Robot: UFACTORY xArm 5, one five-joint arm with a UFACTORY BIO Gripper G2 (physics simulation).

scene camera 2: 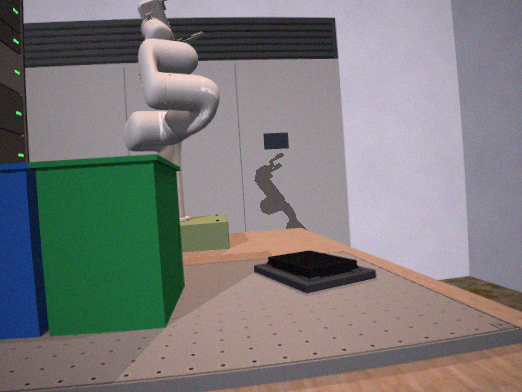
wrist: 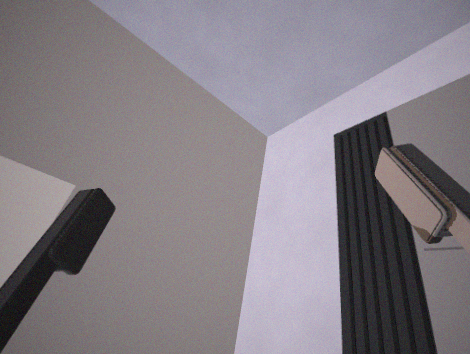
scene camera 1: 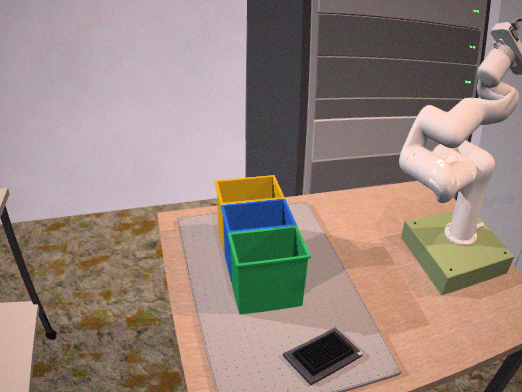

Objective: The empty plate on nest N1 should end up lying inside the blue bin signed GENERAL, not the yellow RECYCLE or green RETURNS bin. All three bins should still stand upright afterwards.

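Seen in the pictures: hand, its tool point: [scene camera 2: 190,12] [wrist: 231,210]; arm's base, origin of its link: [scene camera 1: 460,234].
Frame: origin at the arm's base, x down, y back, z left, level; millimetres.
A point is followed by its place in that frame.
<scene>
A black plate [scene camera 1: 327,351] @[x 37, y -598, z 258 mm] [scene camera 2: 312,263] @[x 36, y -635, z 250 mm] lies flat on a dark grey nest [scene camera 1: 311,378] @[x 48, y -661, z 321 mm] [scene camera 2: 307,286] @[x 51, y -699, z 222 mm] near the front of the mat. The blue bin [scene camera 1: 260,216] @[x -72, y -638, z -190 mm] [scene camera 2: 17,250] @[x -31, y -751, z -96 mm] stands upright between the yellow bin [scene camera 1: 247,190] @[x -79, y -640, z -321 mm] and the green bin [scene camera 1: 270,285] @[x -36, y -683, z 55 mm] [scene camera 2: 100,250] @[x -25, y -758, z -11 mm], which also stand upright. The signs on the bins do not show. My gripper [wrist: 245,212] @[x -707, y 95, z 101 mm] is open, with nothing between its two fingers. It is raised high above the arm's base, far from the plate, and points up toward the walls and ceiling. In scene camera 1 it is partly cut off at the top right.
The arm's green base block [scene camera 1: 457,255] @[x 0, y -79, z 89 mm] [scene camera 2: 205,234] @[x 31, y -170, z 104 mm] stands on the wooden table [scene camera 1: 400,310] @[x 73, y -329, z 168 mm], to the right of the bins in scene camera 1. The perforated grey mat [scene camera 1: 240,350] @[x 60, y -794, z 175 mm] [scene camera 2: 240,325] @[x 60, y -781, z 125 mm] lies under the bins and nest. A dark rack with green lights stands behind the table.
</scene>
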